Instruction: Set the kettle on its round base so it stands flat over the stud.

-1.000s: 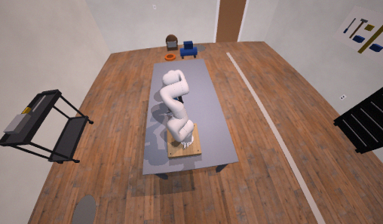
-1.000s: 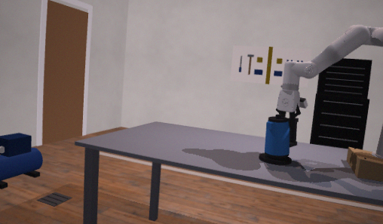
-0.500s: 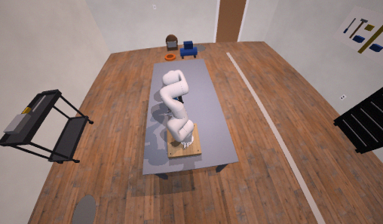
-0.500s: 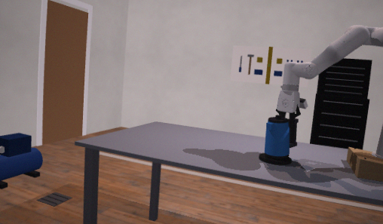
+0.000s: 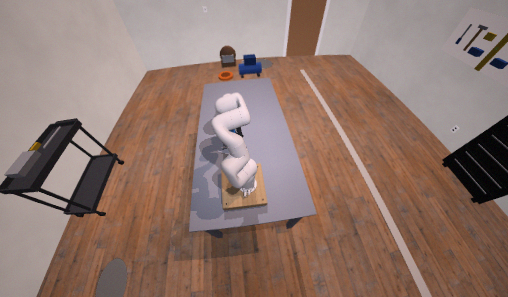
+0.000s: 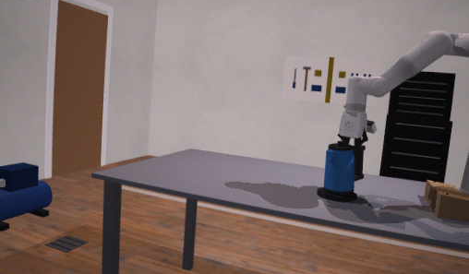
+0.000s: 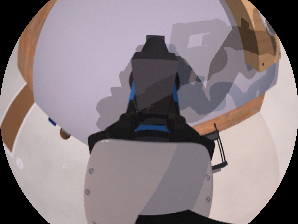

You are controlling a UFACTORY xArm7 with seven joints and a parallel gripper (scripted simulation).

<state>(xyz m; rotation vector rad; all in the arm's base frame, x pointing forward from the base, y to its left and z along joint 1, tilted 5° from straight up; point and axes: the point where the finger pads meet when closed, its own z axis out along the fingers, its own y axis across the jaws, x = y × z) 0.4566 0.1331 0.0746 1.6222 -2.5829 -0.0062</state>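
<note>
My gripper is now 10 mm short of the blue kettle, 20 mm to the right of it and 60 mm above it. Round my hand: black round base 20 mm ahead, 50 mm to the left, 170 mm below.
</note>
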